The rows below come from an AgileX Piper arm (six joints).
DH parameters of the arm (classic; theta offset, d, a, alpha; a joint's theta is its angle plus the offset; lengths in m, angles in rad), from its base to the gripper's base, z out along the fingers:
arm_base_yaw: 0 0.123 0 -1.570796
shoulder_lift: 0.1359 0 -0.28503 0
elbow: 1.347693 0 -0.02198 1.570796
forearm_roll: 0 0.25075 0 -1.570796
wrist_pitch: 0 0 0 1.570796
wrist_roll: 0 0.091 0 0
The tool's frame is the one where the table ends.
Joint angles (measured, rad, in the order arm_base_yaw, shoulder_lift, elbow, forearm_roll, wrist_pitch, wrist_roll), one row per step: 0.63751 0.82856 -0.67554 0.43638 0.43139 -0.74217; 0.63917 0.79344 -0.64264 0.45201 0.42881 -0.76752; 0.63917 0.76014 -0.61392 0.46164 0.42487 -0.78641; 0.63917 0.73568 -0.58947 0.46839 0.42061 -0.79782; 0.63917 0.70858 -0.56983 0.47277 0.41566 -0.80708; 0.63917 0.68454 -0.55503 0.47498 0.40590 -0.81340; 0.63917 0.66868 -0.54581 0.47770 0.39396 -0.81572; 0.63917 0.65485 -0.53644 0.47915 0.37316 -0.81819; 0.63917 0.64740 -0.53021 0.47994 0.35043 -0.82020
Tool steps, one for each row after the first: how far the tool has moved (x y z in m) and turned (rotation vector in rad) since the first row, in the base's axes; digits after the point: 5 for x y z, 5 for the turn. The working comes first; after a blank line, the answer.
Tool pose at each row, in the base's axes (x y z in m, rotation vector in rad; the steps are taken from these numbers as rounded here): 0.12659 0.11377 0.32282 -1.05876 1.74787 0.36628; 0.11978 0.10961 0.31814 -1.06856 1.73280 0.36611; 0.11390 0.10547 0.31430 -1.07314 1.71764 0.36258; 0.10968 0.10242 0.31031 -1.07495 1.71014 0.36067; 0.10536 0.09916 0.30817 -1.07278 1.69606 0.35764; 0.10198 0.09627 0.30738 -1.06509 1.67867 0.35285; 0.10005 0.09437 0.30740 -1.05323 1.66489 0.35040; 0.09893 0.09258 0.30770 -1.03641 1.64741 0.34389; 0.09888 0.09147 0.30831 -1.01954 1.63183 0.33639

-0.00681 -0.00416 -0.00468 -0.00008 -0.01139 0.01056; -0.01269 -0.00830 -0.00852 0.00098 -0.02499 0.01629; -0.01691 -0.01135 -0.01251 0.00166 -0.03184 0.01877; -0.02123 -0.01461 -0.01465 0.00644 -0.04518 0.02003; -0.02461 -0.01750 -0.01544 0.01464 -0.06277 0.01786; -0.02654 -0.01940 -0.01542 0.02522 -0.07684 0.01293; -0.02766 -0.02119 -0.01512 0.03778 -0.09645 0.00396; -0.02771 -0.02230 -0.01451 0.04909 -0.11492 -0.00608
